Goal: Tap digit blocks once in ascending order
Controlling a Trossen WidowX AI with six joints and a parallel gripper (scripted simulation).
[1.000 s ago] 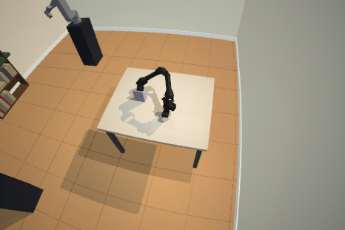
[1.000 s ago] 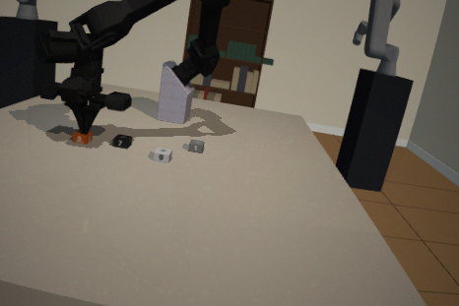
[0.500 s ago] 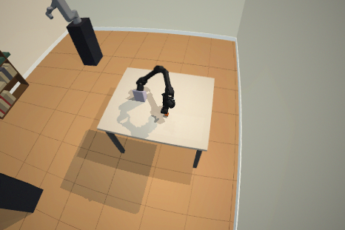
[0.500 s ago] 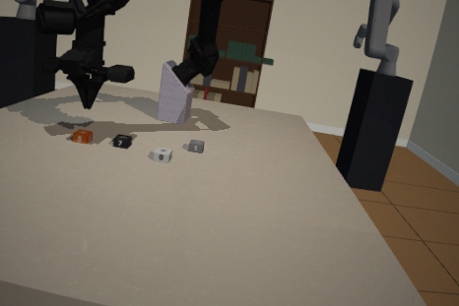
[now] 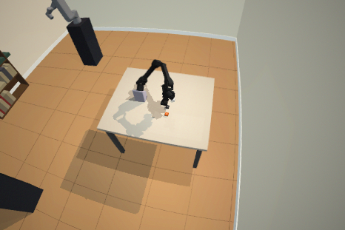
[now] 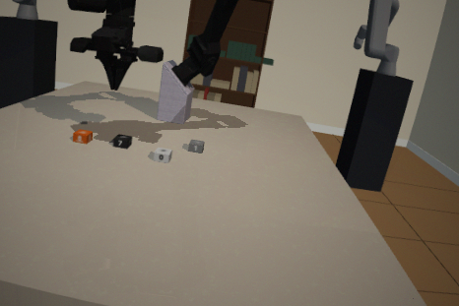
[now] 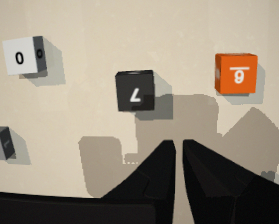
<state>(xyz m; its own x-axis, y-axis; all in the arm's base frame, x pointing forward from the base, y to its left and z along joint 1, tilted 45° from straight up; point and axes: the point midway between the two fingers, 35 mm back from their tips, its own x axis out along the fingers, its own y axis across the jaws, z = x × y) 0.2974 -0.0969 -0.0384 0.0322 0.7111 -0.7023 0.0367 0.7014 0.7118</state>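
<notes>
My gripper tip is now 110 mm above the black block marked 7 and 30 mm to the right of it. The rest, counted from my gripper tip: grey block (190 mm to the left, 110 mm below, 50 mm behind); then orange block (110 mm below, 60 mm to the right, 10 mm ahead).
</notes>
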